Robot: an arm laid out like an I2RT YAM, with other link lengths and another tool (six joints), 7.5 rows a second.
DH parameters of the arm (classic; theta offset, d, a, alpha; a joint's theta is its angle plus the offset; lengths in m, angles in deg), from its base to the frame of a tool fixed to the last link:
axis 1: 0 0.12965 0.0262 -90
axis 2: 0 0 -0.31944 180
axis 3: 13.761 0 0.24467 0
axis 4: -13.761 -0.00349 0.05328 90
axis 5: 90 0.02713 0 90
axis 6: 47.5 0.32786 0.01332 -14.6
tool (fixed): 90 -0.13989 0 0
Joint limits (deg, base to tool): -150..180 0..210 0..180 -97..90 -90..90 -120..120
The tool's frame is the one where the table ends.
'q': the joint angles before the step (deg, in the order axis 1, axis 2, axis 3, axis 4, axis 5, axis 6). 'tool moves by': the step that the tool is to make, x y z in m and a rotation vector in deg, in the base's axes. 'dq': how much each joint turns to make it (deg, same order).
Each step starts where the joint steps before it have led.
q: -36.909, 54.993, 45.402, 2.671, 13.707, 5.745
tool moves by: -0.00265, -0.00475, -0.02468, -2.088, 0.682, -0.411
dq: -1.580, 0.036, -7.241, 8.528, -0.935, -2.245
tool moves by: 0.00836, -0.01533, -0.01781, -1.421, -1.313, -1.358
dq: -0.933, 4.753, -4.766, 11.490, 0.447, -0.250
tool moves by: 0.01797, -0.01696, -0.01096, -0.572, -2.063, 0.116
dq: -0.639, 6.875, -1.639, 10.275, -0.797, 0.862
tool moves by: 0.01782, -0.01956, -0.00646, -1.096, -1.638, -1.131
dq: 0.021, 7.656, 0.348, 9.213, 1.148, 0.241
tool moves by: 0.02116, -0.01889, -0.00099, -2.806, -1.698, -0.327
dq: -0.034, 7.931, 1.240, 10.056, 0.262, -1.094
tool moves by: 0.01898, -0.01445, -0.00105, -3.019, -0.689, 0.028
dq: 0.039, 6.646, 1.622, 7.950, -0.145, -1.917
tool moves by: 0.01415, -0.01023, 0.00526, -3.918, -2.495, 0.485
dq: -0.242, 5.572, 1.144, 9.158, -0.926, -1.295
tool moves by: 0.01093, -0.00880, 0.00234, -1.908, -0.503, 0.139
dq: -0.207, 3.376, 2.079, 3.144, -0.572, -1.057
